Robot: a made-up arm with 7 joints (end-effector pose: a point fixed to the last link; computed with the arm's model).
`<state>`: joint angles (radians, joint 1 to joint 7).
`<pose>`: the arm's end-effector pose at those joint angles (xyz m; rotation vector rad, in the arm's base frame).
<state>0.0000 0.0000 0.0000 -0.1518 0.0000 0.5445 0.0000</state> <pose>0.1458 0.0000 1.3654 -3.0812 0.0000 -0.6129</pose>
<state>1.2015 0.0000 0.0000 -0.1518 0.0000 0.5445 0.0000</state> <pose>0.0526 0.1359 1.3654 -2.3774 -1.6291 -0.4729</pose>
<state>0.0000 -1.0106 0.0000 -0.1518 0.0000 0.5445 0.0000</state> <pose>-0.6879 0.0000 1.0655 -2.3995 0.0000 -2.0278</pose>
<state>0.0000 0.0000 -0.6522 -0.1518 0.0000 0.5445 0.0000</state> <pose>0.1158 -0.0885 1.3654 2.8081 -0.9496 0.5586</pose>
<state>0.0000 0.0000 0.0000 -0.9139 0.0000 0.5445 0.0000</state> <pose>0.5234 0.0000 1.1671 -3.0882 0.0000 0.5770</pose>
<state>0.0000 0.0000 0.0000 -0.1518 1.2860 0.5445 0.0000</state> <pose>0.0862 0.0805 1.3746 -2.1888 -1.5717 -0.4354</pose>
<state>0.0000 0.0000 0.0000 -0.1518 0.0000 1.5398 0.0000</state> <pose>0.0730 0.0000 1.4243 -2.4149 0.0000 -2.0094</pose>
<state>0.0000 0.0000 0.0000 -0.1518 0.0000 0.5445 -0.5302</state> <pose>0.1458 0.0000 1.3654 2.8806 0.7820 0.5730</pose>
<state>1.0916 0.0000 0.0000 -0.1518 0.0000 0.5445 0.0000</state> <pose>0.0672 0.1293 1.3654 -2.4762 -1.5039 -0.4925</pose>
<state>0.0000 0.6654 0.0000 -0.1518 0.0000 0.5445 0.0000</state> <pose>0.6724 0.0000 1.0827 -3.1124 0.0000 0.4270</pose>
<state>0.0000 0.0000 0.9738 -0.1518 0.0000 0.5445 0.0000</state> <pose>0.0819 0.1206 1.3654 -2.5754 -1.3635 -0.5123</pose>
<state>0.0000 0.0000 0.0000 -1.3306 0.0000 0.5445 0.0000</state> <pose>0.6366 0.0000 0.9586 -2.9020 0.0000 1.2033</pose>
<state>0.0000 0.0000 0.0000 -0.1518 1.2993 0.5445 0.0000</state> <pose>0.0851 0.0808 1.3747 -2.1757 -1.5841 -0.4328</pose>
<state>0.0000 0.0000 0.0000 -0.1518 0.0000 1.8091 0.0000</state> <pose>0.0468 0.0000 1.4256 -2.1233 0.0000 -2.3154</pose>
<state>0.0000 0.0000 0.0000 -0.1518 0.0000 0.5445 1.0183</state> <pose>0.1458 0.0000 1.3654 -2.5388 1.4173 -0.5050</pose>
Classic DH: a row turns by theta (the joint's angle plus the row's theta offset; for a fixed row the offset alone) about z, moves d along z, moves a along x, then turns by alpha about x. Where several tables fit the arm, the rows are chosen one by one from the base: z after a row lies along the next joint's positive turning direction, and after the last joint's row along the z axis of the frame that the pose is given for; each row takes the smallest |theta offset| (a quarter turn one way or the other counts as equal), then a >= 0, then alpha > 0; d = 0 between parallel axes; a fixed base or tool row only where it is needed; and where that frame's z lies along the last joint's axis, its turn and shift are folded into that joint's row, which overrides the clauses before.
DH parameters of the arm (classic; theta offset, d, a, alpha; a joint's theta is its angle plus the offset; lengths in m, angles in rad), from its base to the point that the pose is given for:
joint 1: 0 0.462 0 -1.5708
joint 2: 0 0 0 1.5708
joint 3: 0 0.333 0.087 1.5708
joint 4: 0 0 -0.112 -1.5708
joint 5: 0 0.522 0 1.5708
joint 6: 0 0 0.098 1.5708
joint 7: 0 0 0 0

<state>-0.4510 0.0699 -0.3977 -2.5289 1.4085 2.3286 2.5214</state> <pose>0.2934 -0.4377 0.3483 1.6459 1.9567 1.0019</pose>
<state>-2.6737 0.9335 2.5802 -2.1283 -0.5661 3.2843 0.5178</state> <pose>0.2589 -0.1901 1.0426 -1.5310 0.3171 -2.3297</pose>
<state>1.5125 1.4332 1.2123 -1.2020 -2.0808 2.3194 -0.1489</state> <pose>-0.5556 0.6708 0.3884 0.0906 -2.7135 -1.1248</pose>
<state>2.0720 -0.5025 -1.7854 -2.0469 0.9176 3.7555 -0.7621</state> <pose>0.6187 0.0105 0.6032 -2.3619 0.6438 -1.6525</pose>
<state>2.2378 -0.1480 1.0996 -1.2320 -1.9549 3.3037 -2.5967</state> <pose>-0.4581 -0.2606 1.0527 -0.7795 -1.2146 1.6391</pose>
